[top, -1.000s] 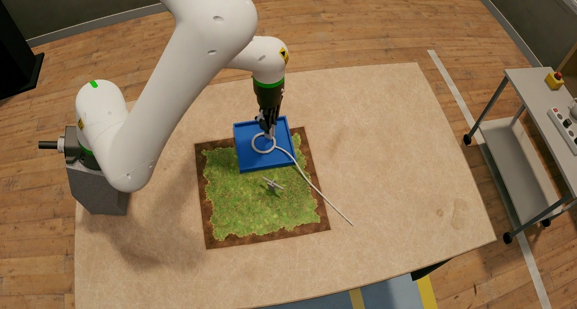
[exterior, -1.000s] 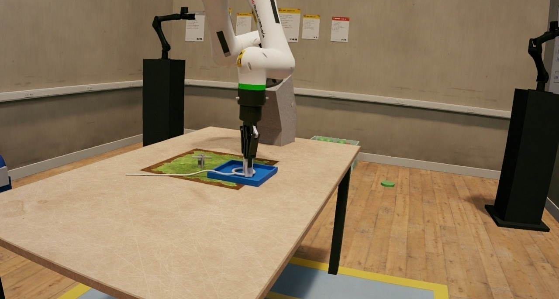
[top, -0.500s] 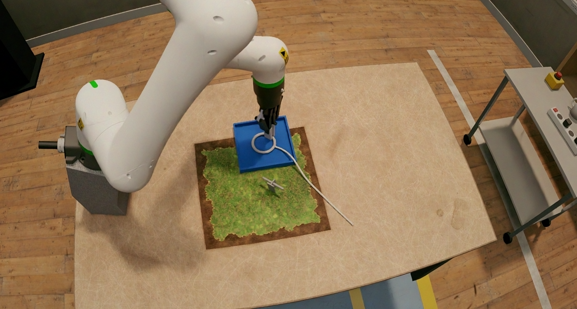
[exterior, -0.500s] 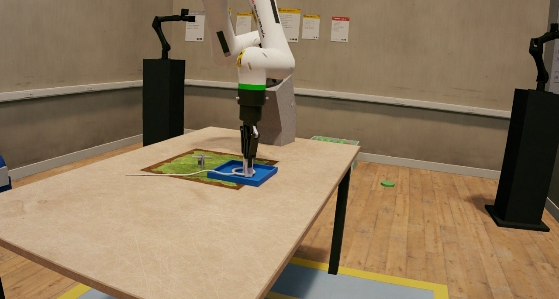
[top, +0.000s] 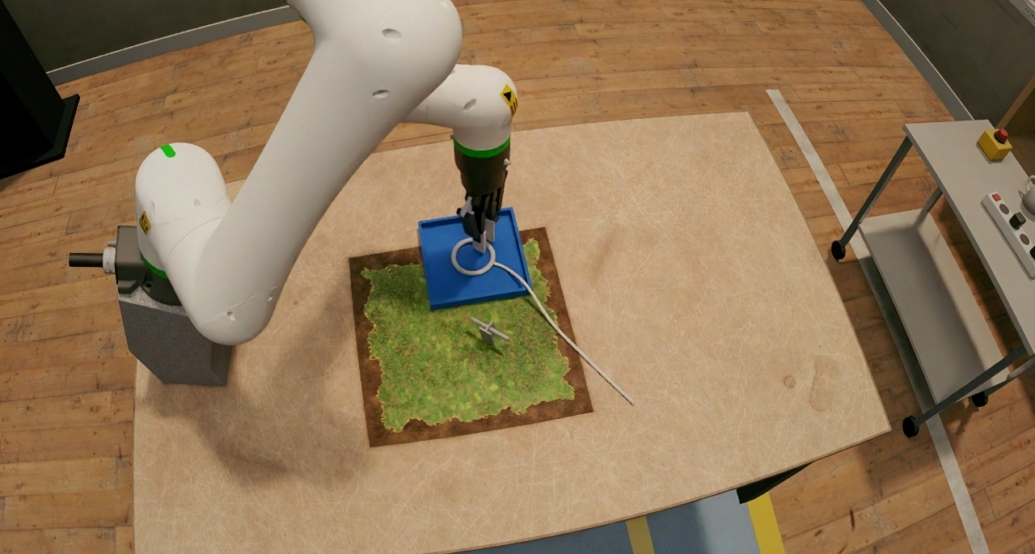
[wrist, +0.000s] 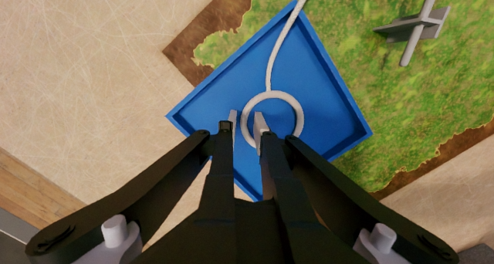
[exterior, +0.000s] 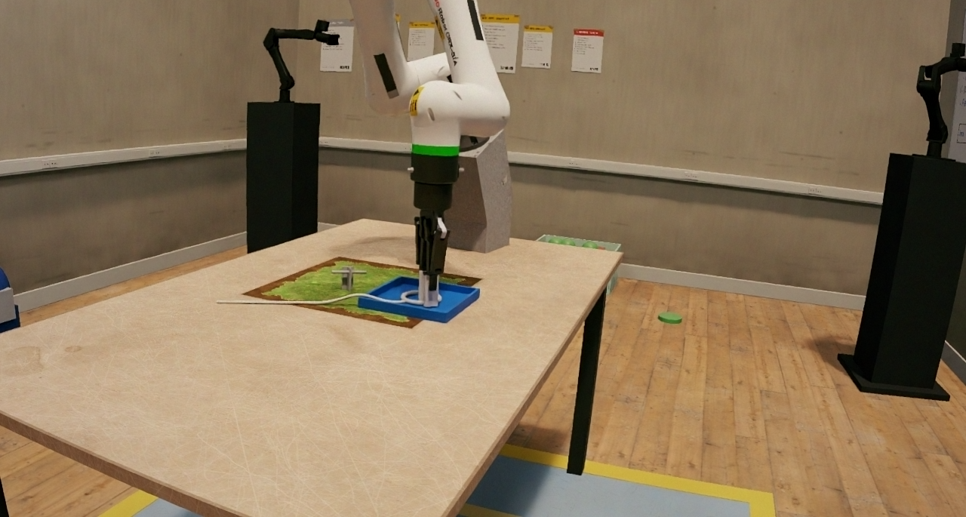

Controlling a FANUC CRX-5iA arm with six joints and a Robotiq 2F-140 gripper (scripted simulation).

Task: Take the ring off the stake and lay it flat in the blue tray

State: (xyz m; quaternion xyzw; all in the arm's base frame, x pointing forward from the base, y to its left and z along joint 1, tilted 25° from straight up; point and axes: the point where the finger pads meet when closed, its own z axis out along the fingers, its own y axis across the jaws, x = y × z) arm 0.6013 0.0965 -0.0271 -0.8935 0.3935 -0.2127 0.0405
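My gripper is now 3 cm past the white ring, 2 cm to the left of it and 3 cm above it. Also, from my hand: grey T-topped stake 4 cm behind, 20 cm to the right, 2 cm below; mat 9 cm behind, 17 cm to the right, 5 cm below; blue tray 3 cm behind, 2 cm to the right, 3 cm below.
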